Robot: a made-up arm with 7 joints.
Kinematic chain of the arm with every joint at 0, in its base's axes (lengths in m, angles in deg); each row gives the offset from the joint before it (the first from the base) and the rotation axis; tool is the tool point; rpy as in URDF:
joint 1: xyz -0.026 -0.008 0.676 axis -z
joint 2: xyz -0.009 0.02 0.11 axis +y
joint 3: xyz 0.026 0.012 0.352 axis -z
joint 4: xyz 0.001 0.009 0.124 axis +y
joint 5: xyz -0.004 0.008 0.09 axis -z
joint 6: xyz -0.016 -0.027 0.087 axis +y
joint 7: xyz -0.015 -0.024 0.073 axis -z
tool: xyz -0.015 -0.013 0.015 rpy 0 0 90
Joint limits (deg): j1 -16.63..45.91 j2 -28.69..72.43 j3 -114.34..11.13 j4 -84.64..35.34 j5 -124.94..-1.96 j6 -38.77..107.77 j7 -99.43..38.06
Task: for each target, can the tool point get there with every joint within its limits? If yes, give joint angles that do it. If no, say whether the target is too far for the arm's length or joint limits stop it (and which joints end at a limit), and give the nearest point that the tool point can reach.
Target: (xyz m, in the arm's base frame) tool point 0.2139 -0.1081 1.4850
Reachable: yes | joints 21.73 17.31 -94.31 -19.87 -91.50 6.86 17.95
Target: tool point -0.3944 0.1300 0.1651
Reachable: no: joint limits stop it (at a limit: joint 2, joint 4, joint 5, joint 6) | nearest point -0.3856 0.1267 1.0342 | short by 0.869 m
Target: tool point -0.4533 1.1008 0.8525
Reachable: no: too far | nearest point -0.2509 0.4188 1.1536 | short by 0.773 m
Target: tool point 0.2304 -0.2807 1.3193
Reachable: yes | joints 36.02 51.03 -31.13 -69.72 -88.36 28.27 -16.89
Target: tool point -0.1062 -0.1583 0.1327
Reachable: no: joint limits stop it (at a limit: joint 1, joint 2, joint 3, joint 4, joint 6) | nearest point 0.1559 -0.4262 0.7452 | short by 0.718 m
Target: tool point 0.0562 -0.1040 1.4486
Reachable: yes | joints 32.23 14.79 -39.82 -49.80 -22.59 94.51 17.98
